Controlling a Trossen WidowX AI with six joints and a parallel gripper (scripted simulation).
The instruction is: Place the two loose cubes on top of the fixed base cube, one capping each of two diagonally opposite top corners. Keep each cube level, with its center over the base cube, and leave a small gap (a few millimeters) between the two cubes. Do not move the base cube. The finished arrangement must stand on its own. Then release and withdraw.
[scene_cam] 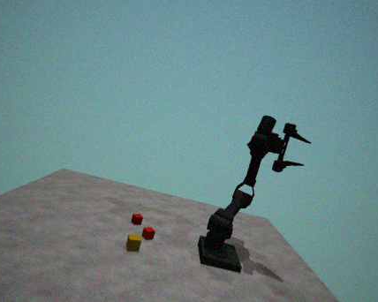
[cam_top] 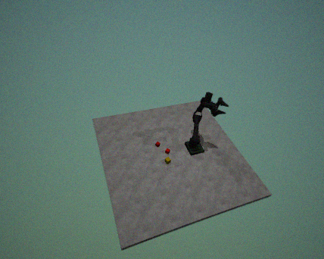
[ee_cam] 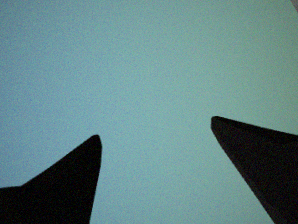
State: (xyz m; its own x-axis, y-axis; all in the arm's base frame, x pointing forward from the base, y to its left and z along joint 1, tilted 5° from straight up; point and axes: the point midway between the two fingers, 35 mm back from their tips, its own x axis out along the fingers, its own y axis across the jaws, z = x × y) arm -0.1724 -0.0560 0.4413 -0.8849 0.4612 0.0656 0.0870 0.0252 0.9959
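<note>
My gripper tip is now 51 cm short of the yellow base cube, 44 cm above it and 16 cm to the right of it.
</note>
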